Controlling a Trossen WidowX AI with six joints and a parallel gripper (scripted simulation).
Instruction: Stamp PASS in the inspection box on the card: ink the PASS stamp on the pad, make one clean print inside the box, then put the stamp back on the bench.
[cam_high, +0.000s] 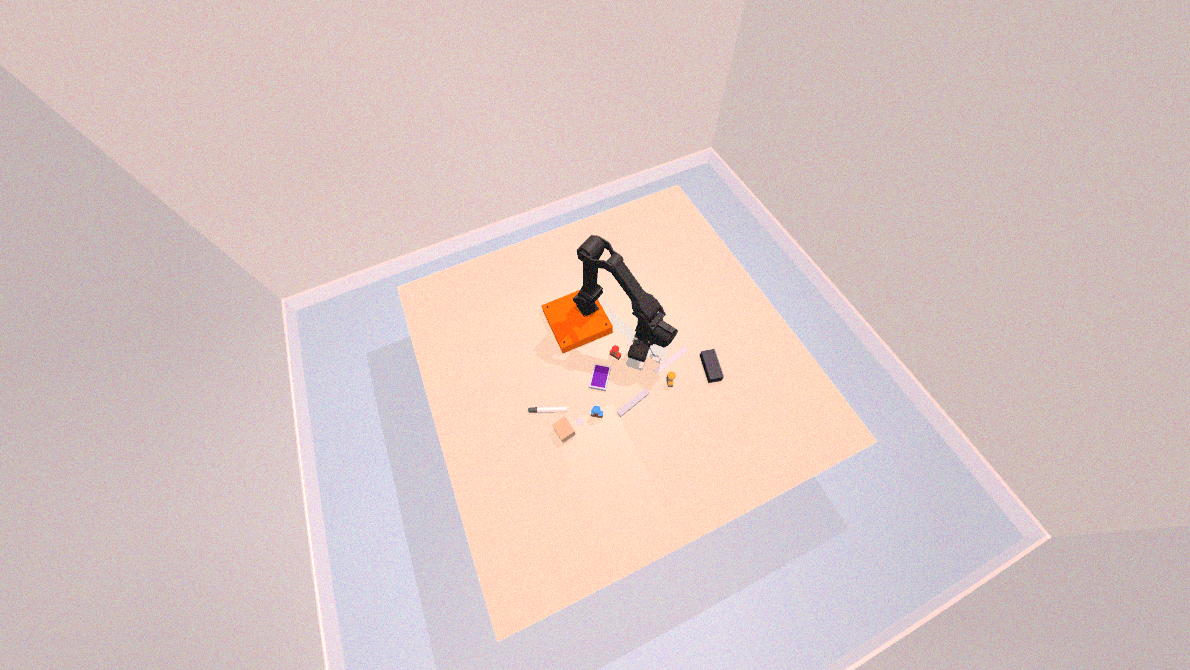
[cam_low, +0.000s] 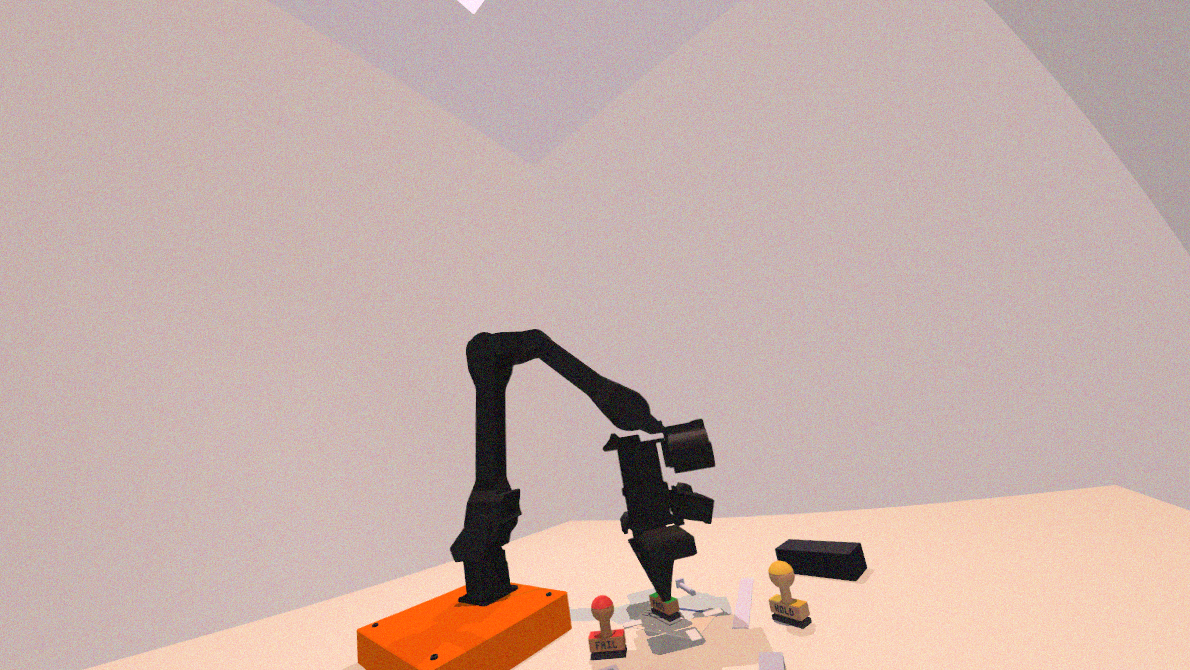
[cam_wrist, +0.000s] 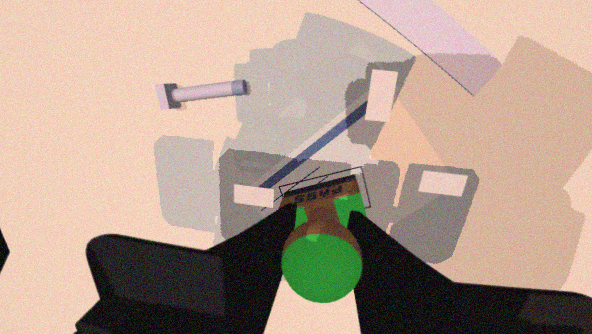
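Now: gripper tip 1 cm short of the card, 1 cm to the left of it and 3 cm above it. The rest, counted from my gripper tip: red-topped stamp 3 cm behind, 10 cm to the right, 1 cm below; bolt 1 cm behind, 9 cm to the left, 2 cm below; green-knobbed stamp right at my gripper tip.
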